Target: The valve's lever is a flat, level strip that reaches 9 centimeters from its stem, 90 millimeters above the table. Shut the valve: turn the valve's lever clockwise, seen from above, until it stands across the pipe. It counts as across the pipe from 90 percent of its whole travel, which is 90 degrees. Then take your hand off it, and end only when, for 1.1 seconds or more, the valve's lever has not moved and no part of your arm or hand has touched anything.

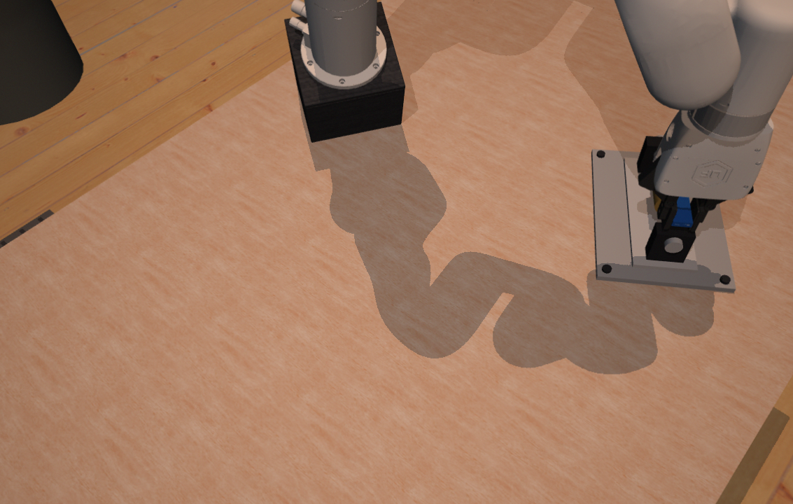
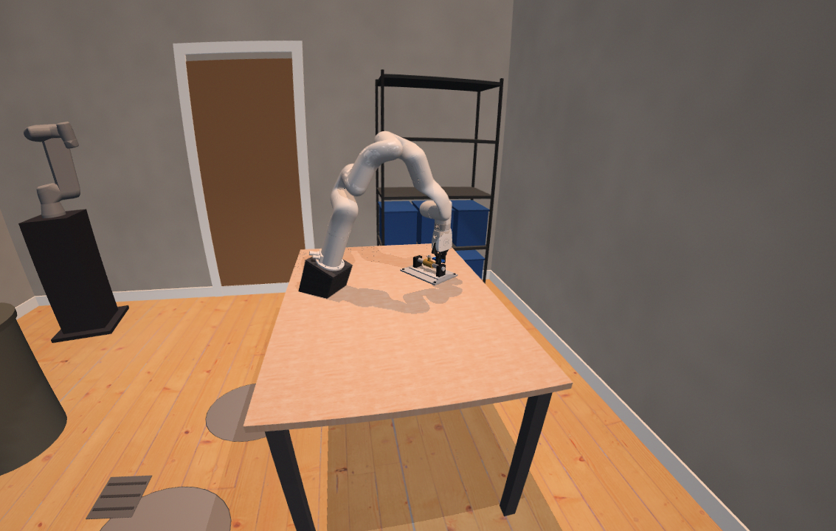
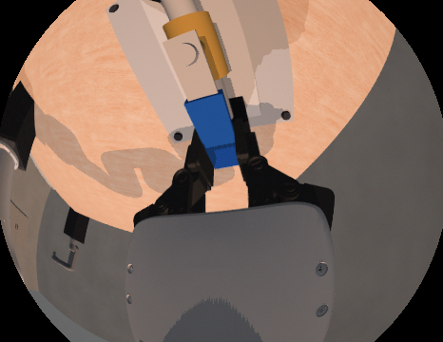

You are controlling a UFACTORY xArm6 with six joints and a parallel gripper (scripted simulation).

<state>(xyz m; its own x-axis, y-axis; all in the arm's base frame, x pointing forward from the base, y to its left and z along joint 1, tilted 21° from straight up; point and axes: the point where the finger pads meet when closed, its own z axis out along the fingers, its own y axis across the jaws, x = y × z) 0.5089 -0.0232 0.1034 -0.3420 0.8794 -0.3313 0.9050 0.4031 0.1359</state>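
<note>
My hand is 2 cm past the valve lever and 4 cm to the right of it.
</note>
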